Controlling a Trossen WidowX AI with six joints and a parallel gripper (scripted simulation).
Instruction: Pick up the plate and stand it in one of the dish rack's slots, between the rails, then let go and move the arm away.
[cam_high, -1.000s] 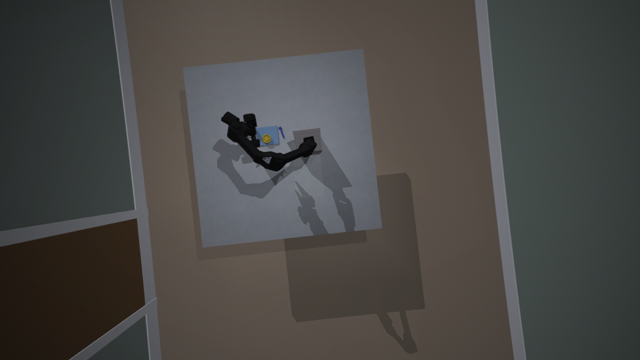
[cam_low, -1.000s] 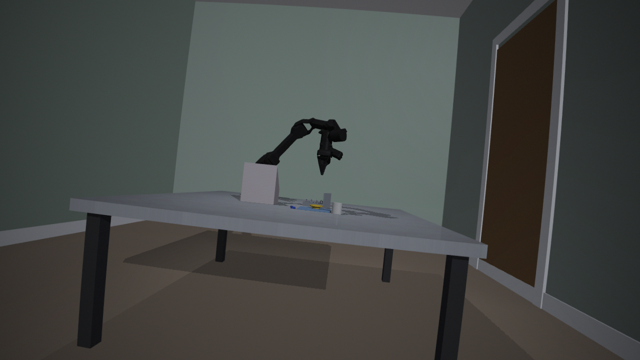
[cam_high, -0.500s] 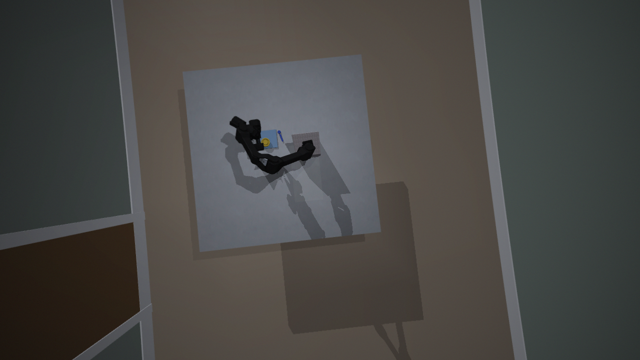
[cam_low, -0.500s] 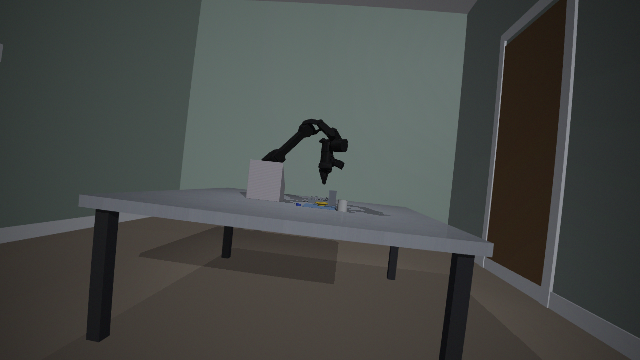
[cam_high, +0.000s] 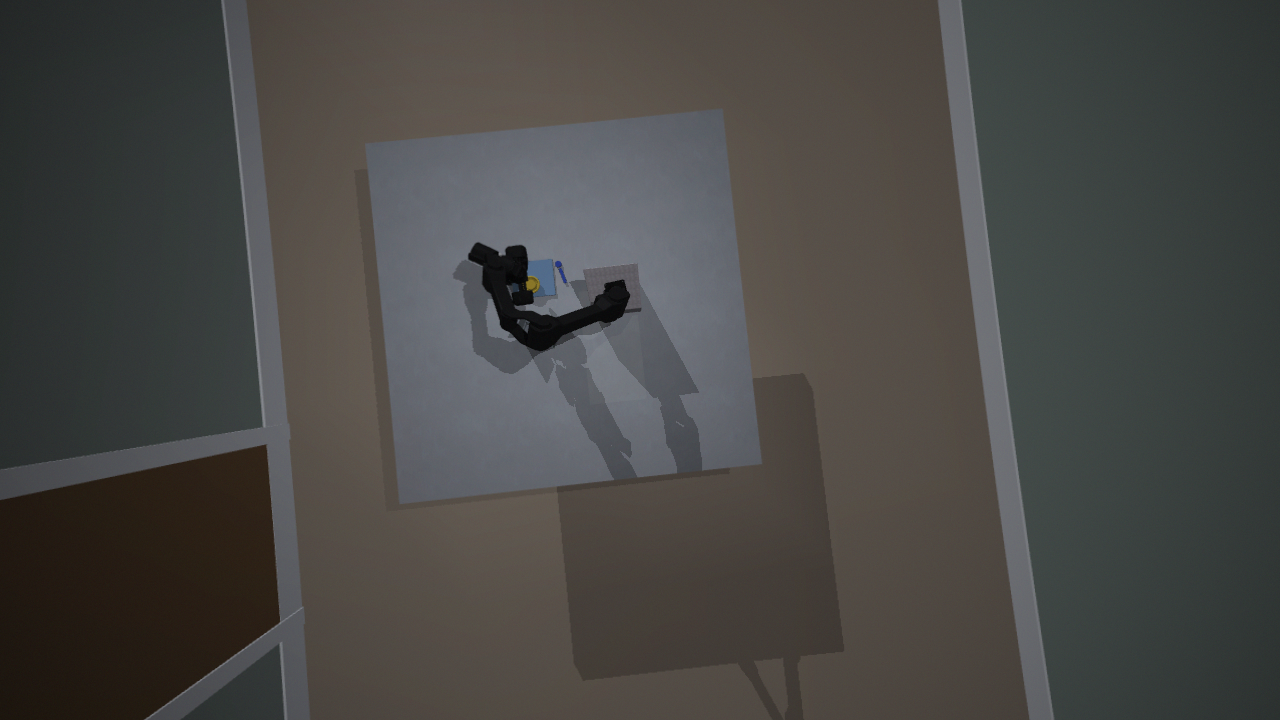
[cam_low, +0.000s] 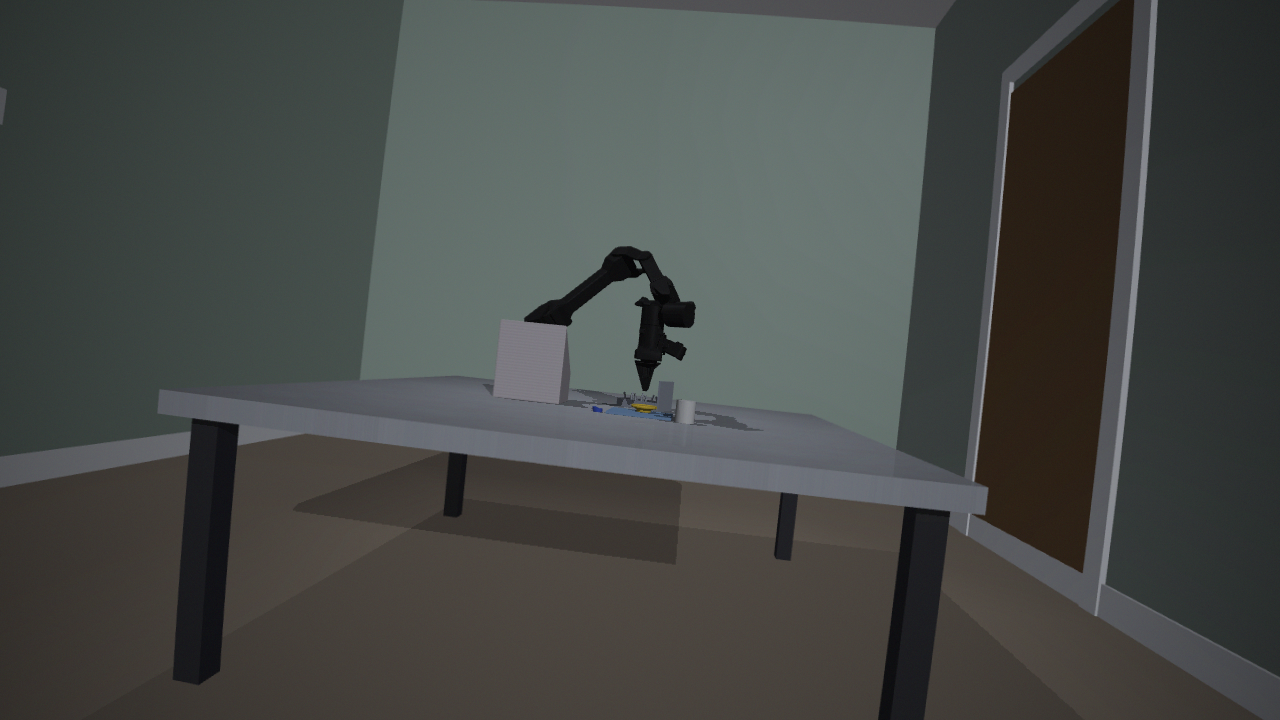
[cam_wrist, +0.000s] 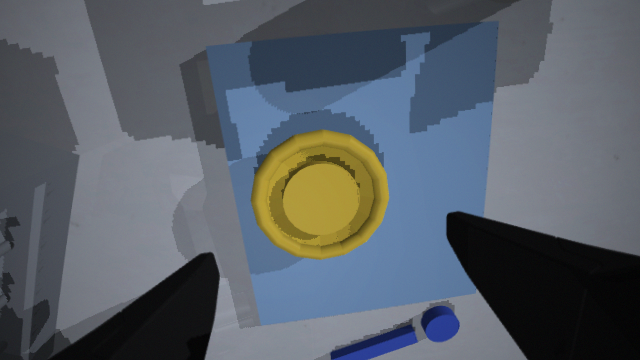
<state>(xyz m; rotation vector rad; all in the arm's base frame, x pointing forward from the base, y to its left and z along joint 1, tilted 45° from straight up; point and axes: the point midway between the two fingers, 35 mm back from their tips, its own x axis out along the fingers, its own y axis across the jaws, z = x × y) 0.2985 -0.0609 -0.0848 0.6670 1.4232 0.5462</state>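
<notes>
The yellow plate is 4 cm below my gripper tip. The rest, counted from my gripper tip: white cup 10 cm to the right, 9 cm ahead, 3 cm below; blue spoon 11 cm behind, 5 cm below, 4 cm to the right; blue mat 5 cm below, 2 cm to the right, 1 cm behind.
</notes>
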